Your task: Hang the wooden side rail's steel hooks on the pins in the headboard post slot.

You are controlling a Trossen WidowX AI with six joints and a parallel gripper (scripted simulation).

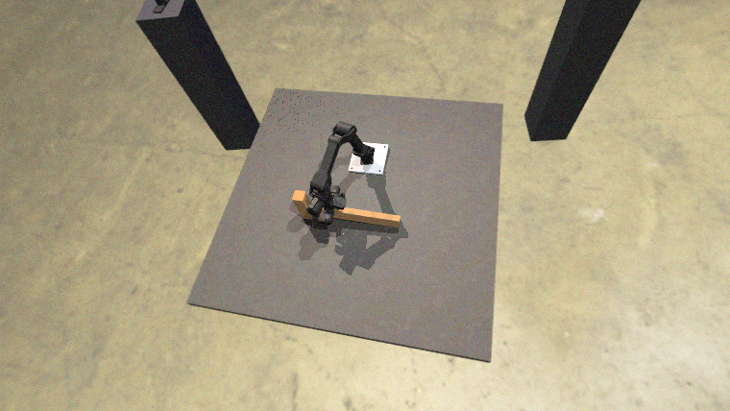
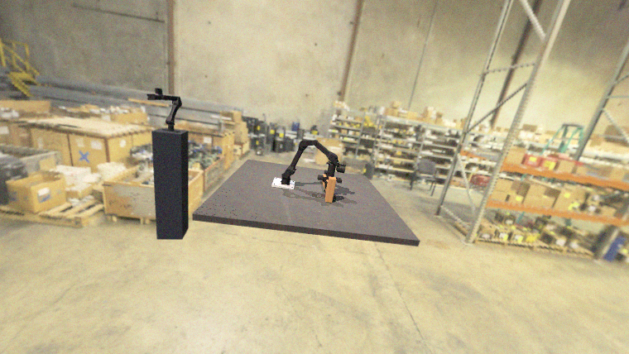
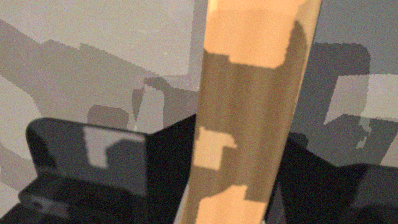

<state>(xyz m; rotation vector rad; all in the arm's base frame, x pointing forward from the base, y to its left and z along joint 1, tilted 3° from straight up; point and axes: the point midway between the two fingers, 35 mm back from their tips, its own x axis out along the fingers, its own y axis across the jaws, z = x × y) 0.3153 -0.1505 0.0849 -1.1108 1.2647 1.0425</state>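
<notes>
Now: gripper tip 12 cm to the left of the wooden headboard post, 4 cm below it and 2 cm past it.
</notes>
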